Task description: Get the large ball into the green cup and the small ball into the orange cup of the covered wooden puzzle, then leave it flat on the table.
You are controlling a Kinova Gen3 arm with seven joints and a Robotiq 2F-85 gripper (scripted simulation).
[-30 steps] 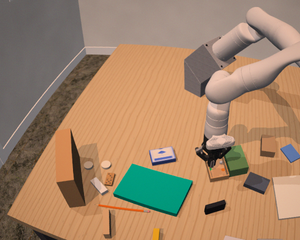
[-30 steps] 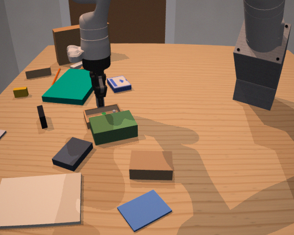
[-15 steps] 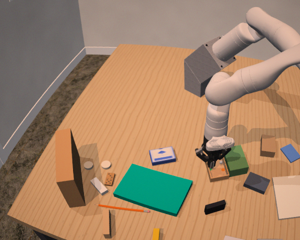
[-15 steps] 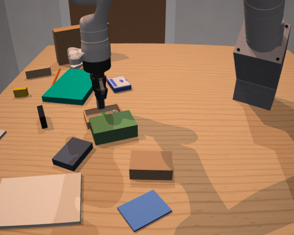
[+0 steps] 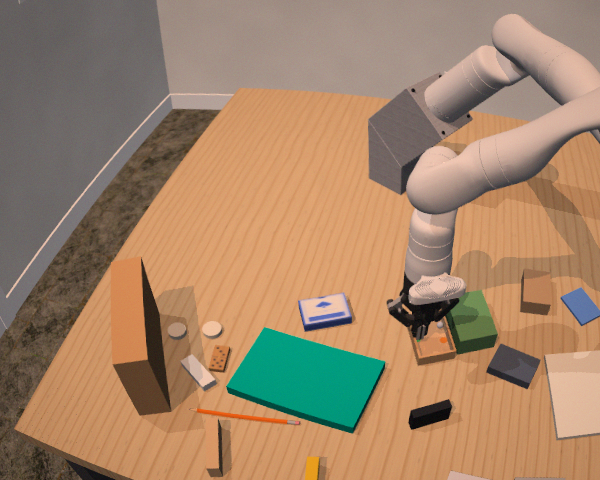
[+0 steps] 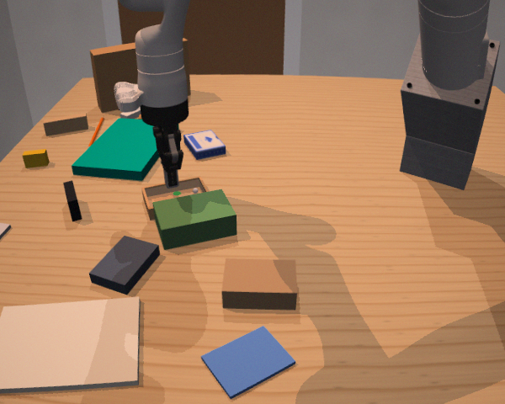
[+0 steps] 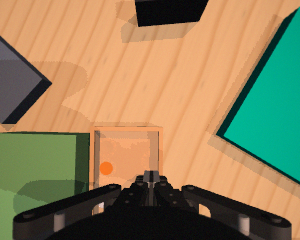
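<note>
The green block lies 7 cm behind my hand, 8 cm to the left of it and 2 cm below it. Also, from my hand: black block (15 cm ahead, 9 cm to the left, 2 cm below); wooden puzzle (1 cm behind, 2 cm to the left, 3 cm below); dark grey block (1 cm behind, 19 cm to the left, 3 cm below).
</note>
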